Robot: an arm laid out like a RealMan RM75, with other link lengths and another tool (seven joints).
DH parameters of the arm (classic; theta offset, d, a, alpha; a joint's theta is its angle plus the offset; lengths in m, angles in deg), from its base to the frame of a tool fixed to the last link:
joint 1: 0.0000 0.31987 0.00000 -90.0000
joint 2: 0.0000 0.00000 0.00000 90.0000
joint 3: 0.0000 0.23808 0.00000 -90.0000
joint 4: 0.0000 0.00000 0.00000 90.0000
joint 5: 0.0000 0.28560 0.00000 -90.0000
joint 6: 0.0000 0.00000 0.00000 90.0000
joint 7: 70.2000 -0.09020 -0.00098 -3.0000
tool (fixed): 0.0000 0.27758 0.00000 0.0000
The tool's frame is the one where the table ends.
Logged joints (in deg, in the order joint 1, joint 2, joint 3, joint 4, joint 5, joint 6, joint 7), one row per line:
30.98, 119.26, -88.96, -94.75, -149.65, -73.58, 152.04
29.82, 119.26, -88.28, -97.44, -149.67, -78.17, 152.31
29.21, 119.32, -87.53, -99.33, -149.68, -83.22, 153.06
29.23, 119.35, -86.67, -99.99, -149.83, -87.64, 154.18
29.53, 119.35, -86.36, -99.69, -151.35, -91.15, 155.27
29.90, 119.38, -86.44, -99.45, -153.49, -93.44, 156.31
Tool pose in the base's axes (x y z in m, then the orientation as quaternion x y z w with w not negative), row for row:
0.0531, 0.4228, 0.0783, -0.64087, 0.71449, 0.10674, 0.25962
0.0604, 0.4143, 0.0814, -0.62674, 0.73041, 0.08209, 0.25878
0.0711, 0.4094, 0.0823, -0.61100, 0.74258, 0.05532, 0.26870
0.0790, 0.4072, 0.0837, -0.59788, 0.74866, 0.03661, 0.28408
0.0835, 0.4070, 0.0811, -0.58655, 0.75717, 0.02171, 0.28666
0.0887, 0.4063, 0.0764, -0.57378, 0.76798, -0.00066, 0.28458
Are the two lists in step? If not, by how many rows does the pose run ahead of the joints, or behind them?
The pose runs 2 rows ahead of the joints: the pose in row i belongs to the joints in row i + 2.
